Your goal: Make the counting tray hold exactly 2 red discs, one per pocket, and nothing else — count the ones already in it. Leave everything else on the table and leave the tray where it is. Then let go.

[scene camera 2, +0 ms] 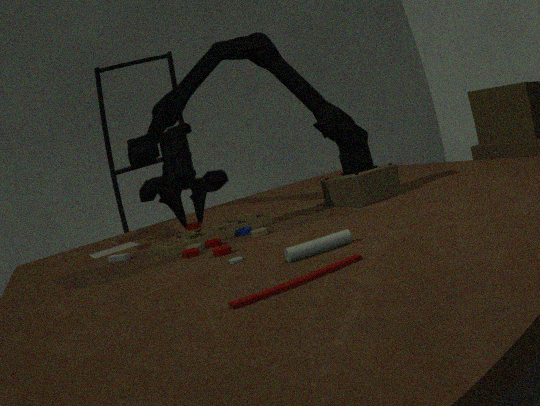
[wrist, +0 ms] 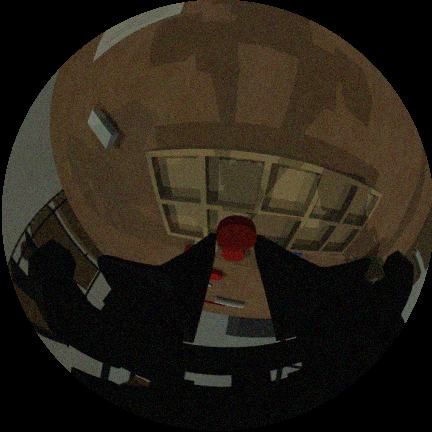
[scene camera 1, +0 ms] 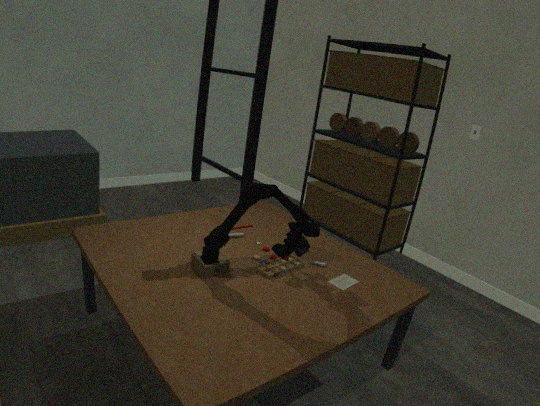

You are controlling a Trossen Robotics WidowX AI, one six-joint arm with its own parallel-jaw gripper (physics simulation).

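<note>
My gripper (scene camera 2: 194, 224) (wrist: 234, 238) is shut on a red disc (wrist: 236, 231), holding it flat and low over the near row of the counting tray (scene camera 1: 270, 274) (wrist: 202, 180). The tray's pockets that show in the wrist view look empty; the disc and fingers hide part of the near row. Whether the held disc touches the tray is unclear. Three other red discs lie on the table beside the tray: one (scene camera 2: 190, 252) (wrist: 188, 247), a second (scene camera 2: 213, 243) (wrist: 232, 254) and a third (scene camera 2: 221, 251) (wrist: 216, 275).
A blue disc (scene camera 1: 264, 261) (scene camera 2: 243, 231) and a cream disc (scene camera 2: 259, 231) lie beside the tray. A small white piece (scene camera 2: 235, 260), a white cylinder (scene camera 2: 318, 245) and a red stick (scene camera 2: 295, 283) lie farther out. A white block (scene camera 1: 320, 263) (wrist: 103, 129) and paper (scene camera 1: 343, 282) lie on the other side.
</note>
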